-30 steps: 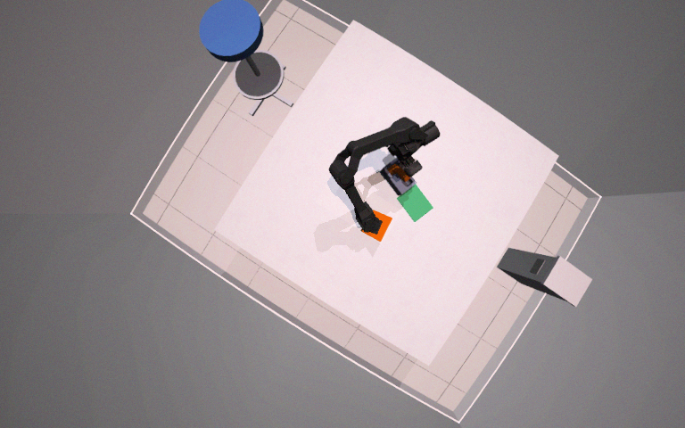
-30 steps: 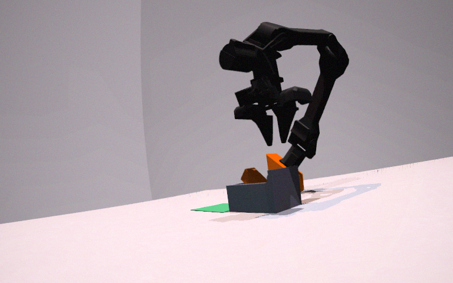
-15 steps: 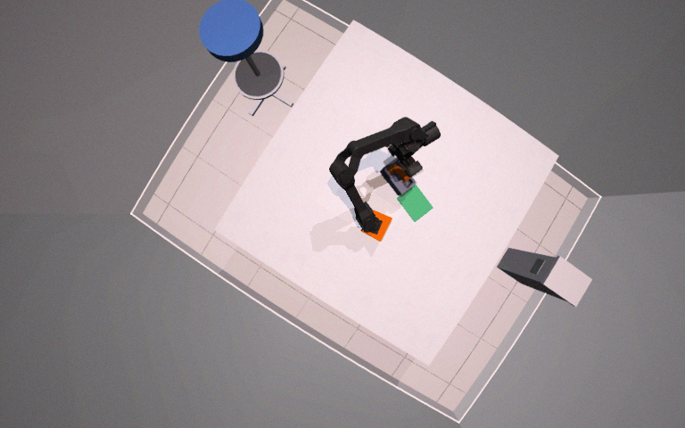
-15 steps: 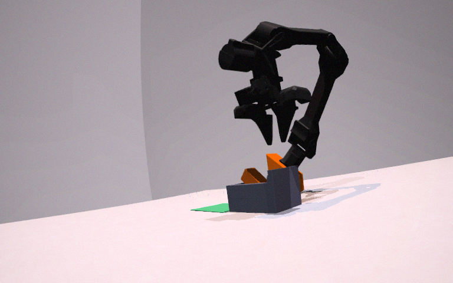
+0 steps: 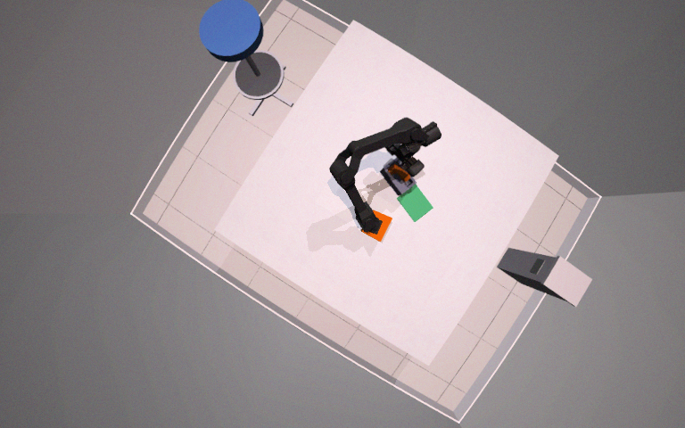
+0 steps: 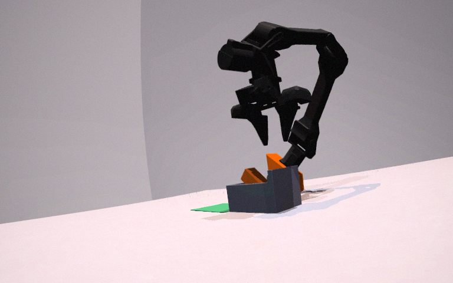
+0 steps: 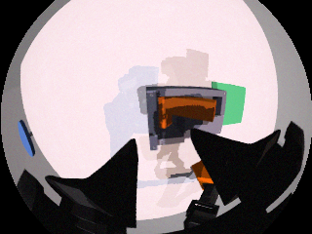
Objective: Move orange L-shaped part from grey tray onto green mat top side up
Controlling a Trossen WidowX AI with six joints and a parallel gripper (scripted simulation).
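The orange L-shaped part is 30 mm behind my gripper tip, 30 mm to the right of it and 100 mm below it. Also, from my gripper tip: green mat 110 mm behind, 190 mm to the right, 160 mm below.
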